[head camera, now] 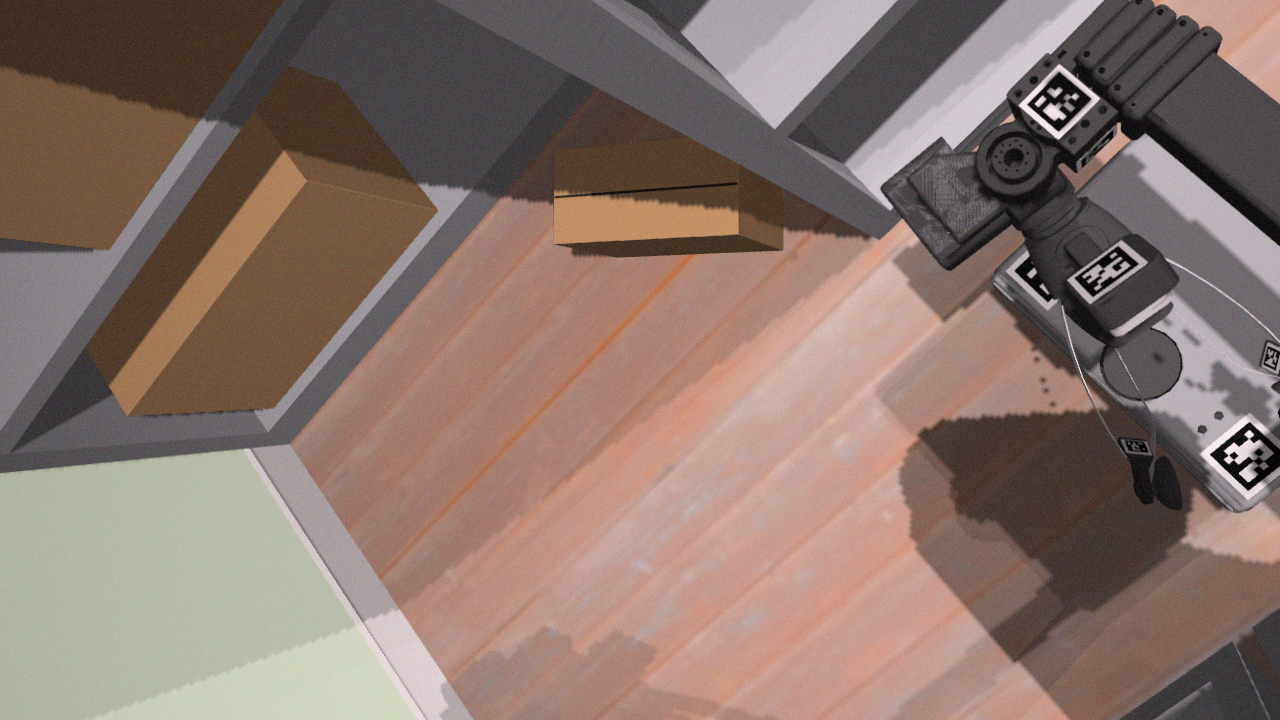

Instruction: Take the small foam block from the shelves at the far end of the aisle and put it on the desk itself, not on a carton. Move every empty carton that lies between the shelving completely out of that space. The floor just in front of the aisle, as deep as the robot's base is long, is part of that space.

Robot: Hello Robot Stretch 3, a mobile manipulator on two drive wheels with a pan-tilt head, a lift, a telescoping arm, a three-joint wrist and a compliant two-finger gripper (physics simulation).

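Frame: origin at the robot's base, x ahead, y left, z up, level; metres.
Seen in the pictures: gripper, fingertip midpoint: [1249, 461]; robot's base at its link origin: [1138, 361].
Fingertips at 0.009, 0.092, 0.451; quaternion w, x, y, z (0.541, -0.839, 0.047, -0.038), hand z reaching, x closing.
Note:
Offsets run from my fingertips to a thing's middle, as dx, dy, dz. "pt": to the spot under its first point.
A brown carton {+0.241, -0.624, -0.361} [646, 219] with a thin dark line along its side is on the wooden floor in the upper middle, beside the grey shelving [358, 367]. A shelf panel partly covers its upper right. My gripper [1212, 431] is at the right, open, with its fingers spread above my base and nothing seen between them. One fingertip is near the right picture edge. The gripper is well apart from the carton. The small foam block does not show, and I cannot make out the desk for certain.
A large carton {+0.722, -1.050, -0.240} [268, 295] stands in a shelf compartment at the left, and another carton {pt +0.554, -0.900, +0.179} [71, 170] is at the upper left. A pale green wall [161, 573] with a light skirting board is at the lower left. Dark furniture [1199, 694] shows at the bottom right corner.

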